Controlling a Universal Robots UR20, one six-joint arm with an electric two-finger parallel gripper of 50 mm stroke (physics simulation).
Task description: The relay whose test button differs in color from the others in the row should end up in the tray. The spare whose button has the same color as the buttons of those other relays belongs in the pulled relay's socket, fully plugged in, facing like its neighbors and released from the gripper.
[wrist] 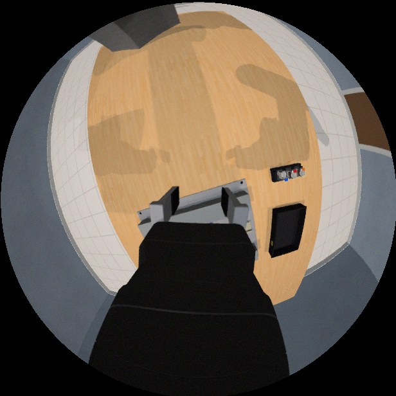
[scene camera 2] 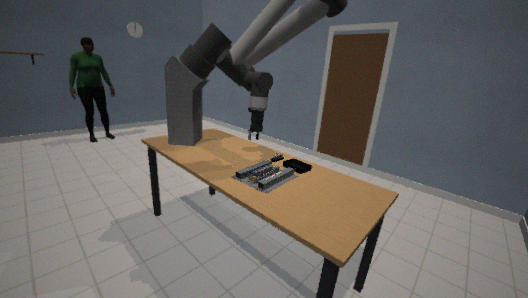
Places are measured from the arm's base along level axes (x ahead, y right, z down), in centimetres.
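Where they show: gripper, fingertip midpoint: (scene camera 2: 253,139); arm's base, link origin: (scene camera 2: 192,68).
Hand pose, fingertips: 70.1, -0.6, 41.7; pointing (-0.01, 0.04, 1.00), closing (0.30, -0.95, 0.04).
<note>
Each offset is from my fingertips to the top centre of the thing, as dx, dy, dz. "pt": to the spot under its first point. Level surfaces: height alone.
My gripper (scene camera 2: 253,136) (wrist: 199,195) is open, with nothing between its fingers, and hangs above the grey panel (scene camera 2: 276,179) (wrist: 150,214). The relay row @[pt +19.0, +7.8, +15.1] (scene camera 2: 265,173) sits between the panel's two grey ducts; it is too small to tell button colors in the scene view, and the gripper body hides nearly all of it in the wrist view. The black spare holder (scene camera 2: 276,158) (wrist: 274,175) carries a spare with a blue button (wrist: 286,179), one with a red button (wrist: 295,171) and one with an orange button (wrist: 303,169). The black tray @[+22.3, -21.0, +14.8] (scene camera 2: 297,165) (wrist: 288,227) lies beside the panel.
The wooden table @[dz +18.4] (scene camera 2: 330,200) (wrist: 175,100) bears the panel, holder and tray. The arm's grey pedestal (scene camera 2: 183,107) (wrist: 137,30) stands at the table's far end. The panel's raised ducts lie under the gripper. A person in green (scene camera 2: 90,70) stands on the floor beyond the table.
</note>
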